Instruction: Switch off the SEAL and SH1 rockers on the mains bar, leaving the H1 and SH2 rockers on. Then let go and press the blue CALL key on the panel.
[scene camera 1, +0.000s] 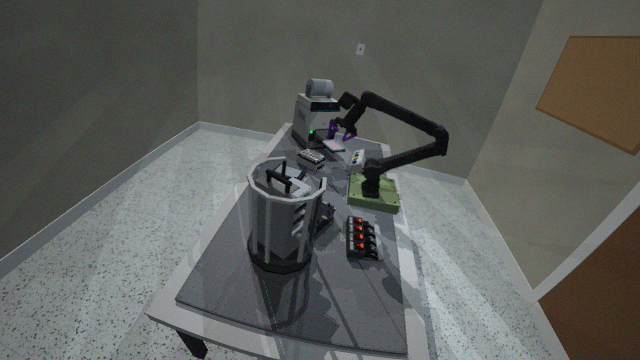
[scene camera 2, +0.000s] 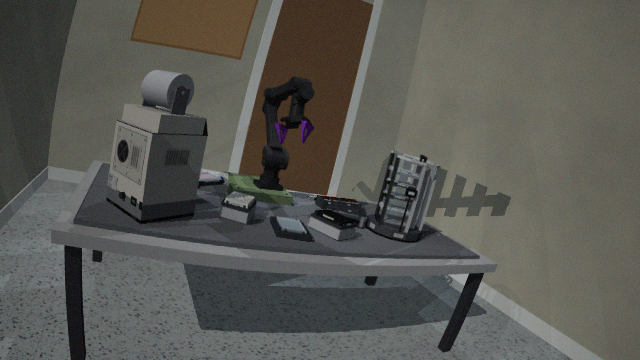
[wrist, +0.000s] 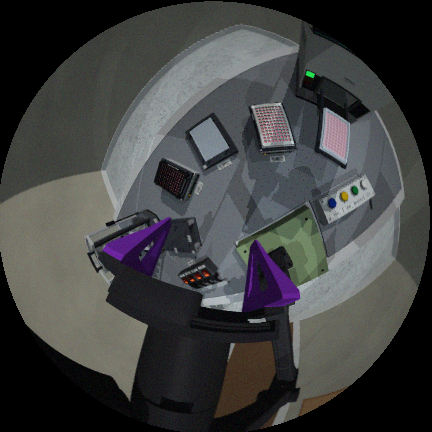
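Pixels of known places: gripper, fingertip midpoint: (scene camera 1: 335, 138) (scene camera 2: 291, 143) (wrist: 211, 232); arm's base, origin of the base link: (scene camera 1: 369, 191) (scene camera 2: 267, 186).
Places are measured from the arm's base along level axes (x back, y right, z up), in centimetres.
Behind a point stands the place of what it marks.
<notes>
The mains bar (scene camera 1: 353, 247) @(x -10.6, y -41.2, z -0.1 cm) (scene camera 2: 337, 202) (wrist: 200, 274) @(x -8.0, y -29.3, z 0.6 cm) lies on the near side of the arm's base in scene camera 1, with black plugs along one side. Its four rockers all glow orange there; their labels are too small to read. The white panel (scene camera 1: 357, 159) @(x -6.4, y 25.3, z 3.0 cm) (wrist: 350, 202) @(x -4.0, y 31.2, z 3.4 cm) lies beyond the base and carries a blue CALL key (scene camera 1: 354, 161) @(x -7.6, y 25.3, z 2.7 cm) (wrist: 332, 203) @(x -7.5, y 25.2, z 3.1 cm) at the end of a row with yellow, green and white keys. My gripper (scene camera 1: 341, 134) @(x -23.2, y 4.5, z 23.6 cm) (scene camera 2: 293, 143) @(x -23.2, y 4.5, z 23.6 cm) (wrist: 211, 232) @(x -23.2, y 4.5, z 23.6 cm) is open and empty, high above the table and away from both the bar and the panel.
A green base plate (scene camera 1: 375, 201) @(x 2.2, y -8.1, z -0.1 cm) (scene camera 2: 240, 187) @(x -6.0, y 15.0, z -0.4 cm) (wrist: 312, 250) @(x 4.1, y 13.9, z -0.1 cm) bears the arm. A tall round carousel (scene camera 1: 282, 225) @(x -37.1, y -55.4, z 19.5 cm) (scene camera 2: 405, 200) stands near the bar. A large instrument (scene camera 1: 306, 120) @(x -41.1, y 46.3, z 15.4 cm) (scene camera 2: 170, 170) @(x -46.2, y 54.0, z 12.2 cm) stands at the far end, a pink plate (scene camera 1: 334, 145) @(x -20.7, y 34.6, z 6.5 cm) (wrist: 335, 135) @(x -21.4, y 35.3, z 6.4 cm) before it. Several plate nests stand along the side opposite the base.
</notes>
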